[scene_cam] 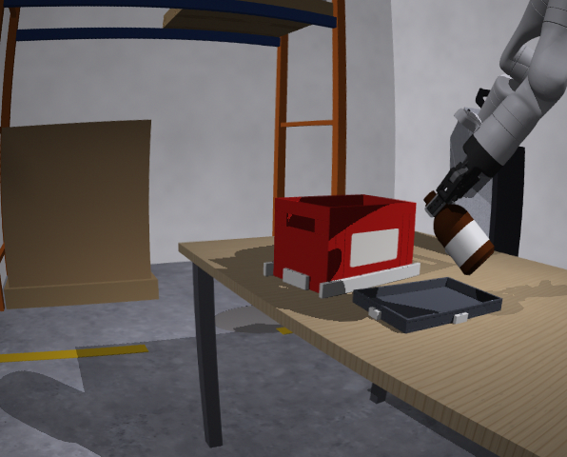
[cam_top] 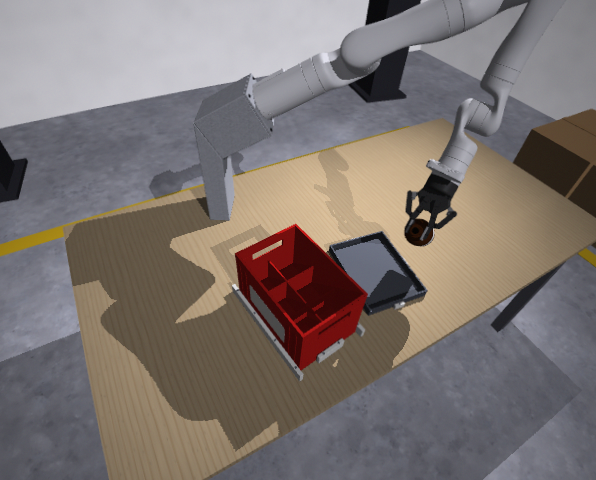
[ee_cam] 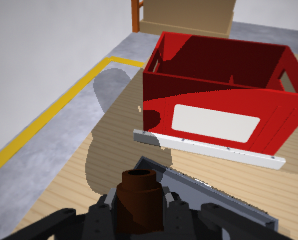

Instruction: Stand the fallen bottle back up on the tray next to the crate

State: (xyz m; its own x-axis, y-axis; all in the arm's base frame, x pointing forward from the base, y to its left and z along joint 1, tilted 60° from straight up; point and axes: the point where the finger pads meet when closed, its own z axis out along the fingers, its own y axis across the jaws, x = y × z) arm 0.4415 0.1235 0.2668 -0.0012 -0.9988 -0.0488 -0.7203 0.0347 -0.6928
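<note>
My hand is 2 cm past the brown bottle, 3 cm to the right of it and 4 cm above it. Also, from my hand: dark grey tray (4 cm behind, 5 cm to the right, 19 cm below); red crate (1 cm ahead, 33 cm to the right, 12 cm below).
</note>
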